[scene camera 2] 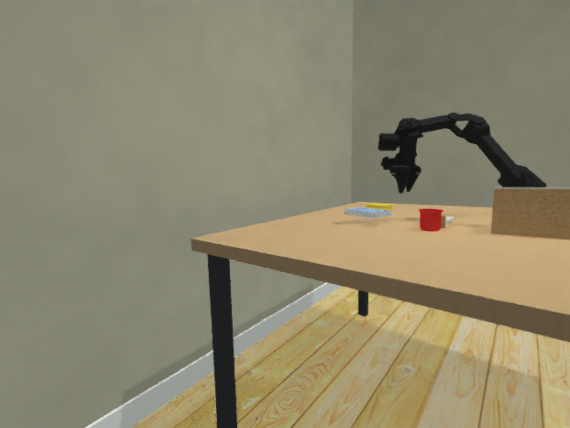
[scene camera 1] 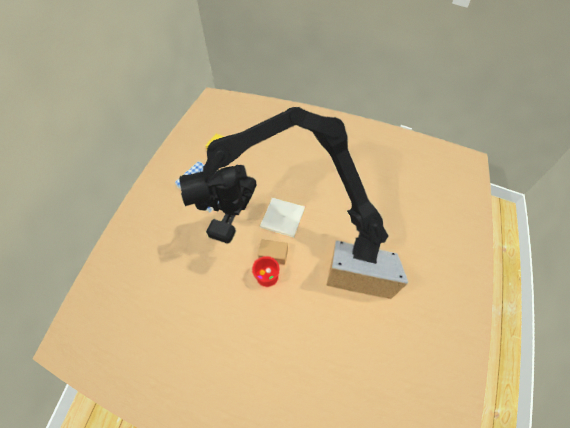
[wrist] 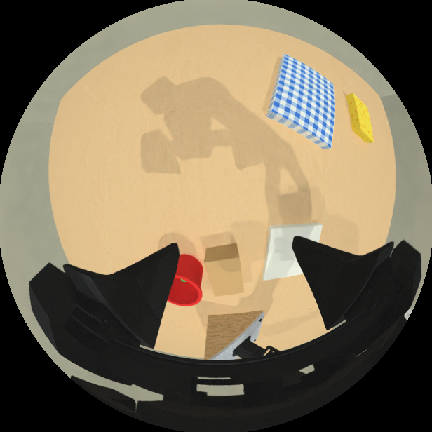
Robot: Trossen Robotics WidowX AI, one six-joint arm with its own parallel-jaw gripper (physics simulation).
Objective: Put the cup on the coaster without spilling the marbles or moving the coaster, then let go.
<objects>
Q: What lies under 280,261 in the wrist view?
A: A white square coaster.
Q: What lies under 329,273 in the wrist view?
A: The gripper.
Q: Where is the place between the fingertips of the gripper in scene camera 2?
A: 404,192
</objects>
